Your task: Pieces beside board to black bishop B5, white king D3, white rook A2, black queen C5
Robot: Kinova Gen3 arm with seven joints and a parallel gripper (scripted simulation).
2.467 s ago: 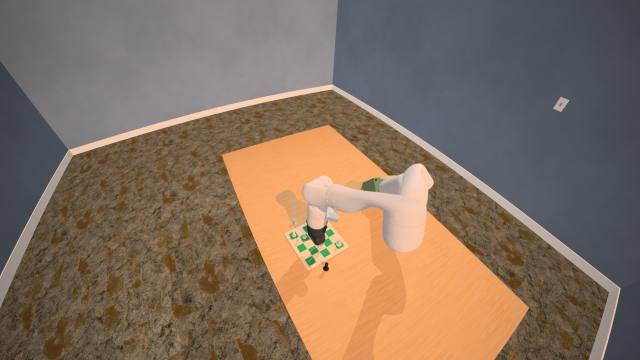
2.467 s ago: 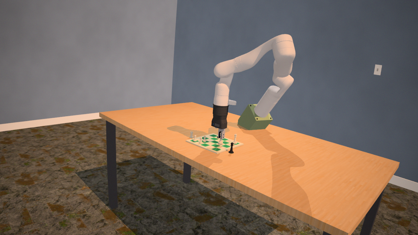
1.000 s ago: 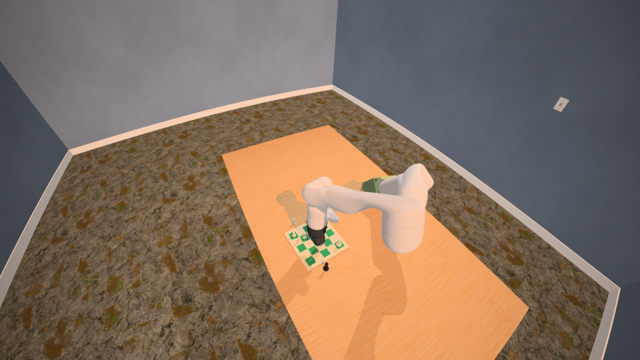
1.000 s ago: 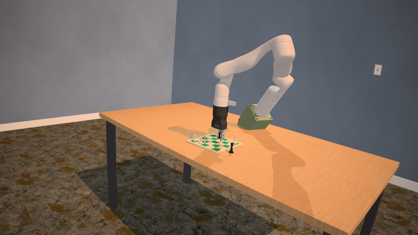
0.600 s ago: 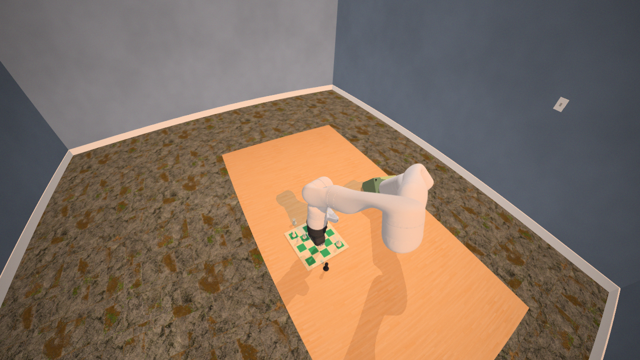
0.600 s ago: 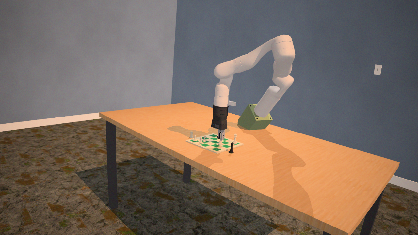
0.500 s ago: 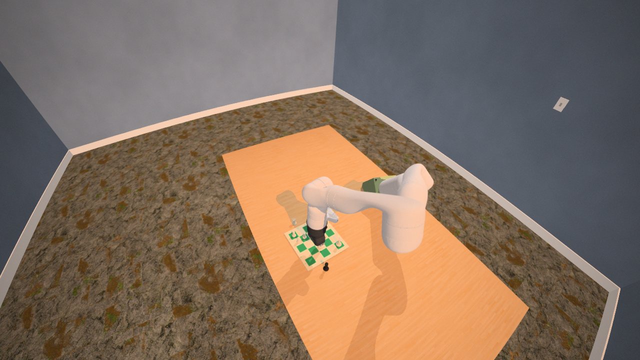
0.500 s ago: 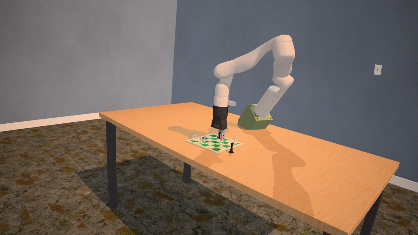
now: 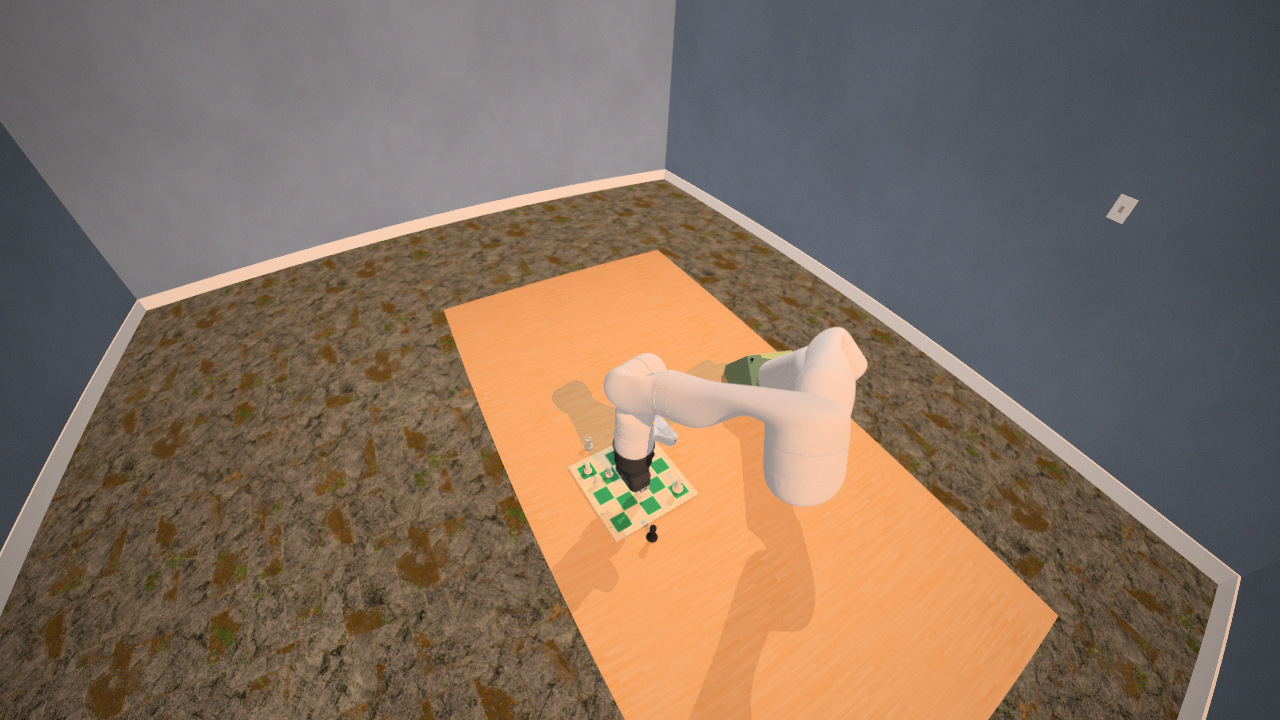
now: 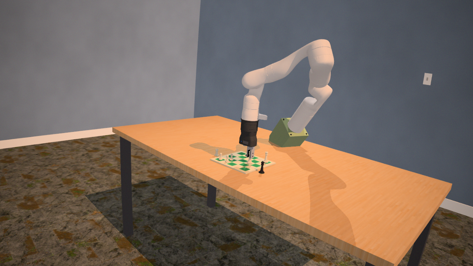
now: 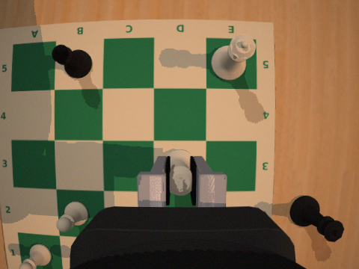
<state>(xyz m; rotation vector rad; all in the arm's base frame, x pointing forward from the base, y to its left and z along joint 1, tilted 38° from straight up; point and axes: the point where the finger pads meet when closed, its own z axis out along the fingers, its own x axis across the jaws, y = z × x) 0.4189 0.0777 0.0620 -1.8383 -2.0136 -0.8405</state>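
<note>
Now: the white king 10 mm below my hand. Also, from my hand: chessboard (10 mm ahead, 40 mm to the right, 50 mm below); then black queen (20 mm ahead, 110 mm to the left, 30 mm below); then black bishop (60 mm behind, 90 mm to the right, 20 mm below).
</note>
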